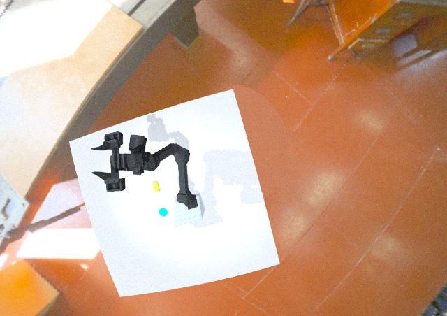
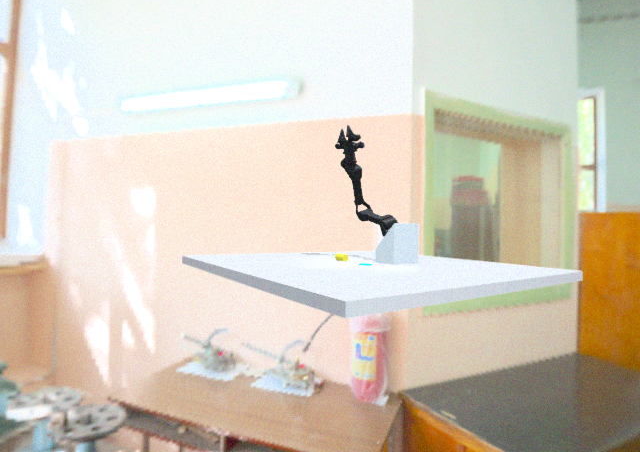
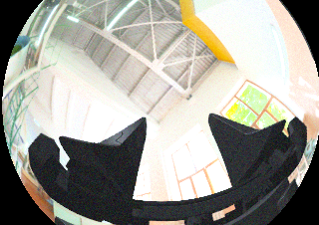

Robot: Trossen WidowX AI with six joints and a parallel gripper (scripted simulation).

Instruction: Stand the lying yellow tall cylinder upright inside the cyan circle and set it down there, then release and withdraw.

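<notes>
The yellow tall cylinder is 70 cm below my gripper tip, 19 cm to the left of it and 17 cm ahead of it. The rest, counted from my gripper tip: cyan circle: 71 cm below, 37 cm to the left, 19 cm ahead.
</notes>
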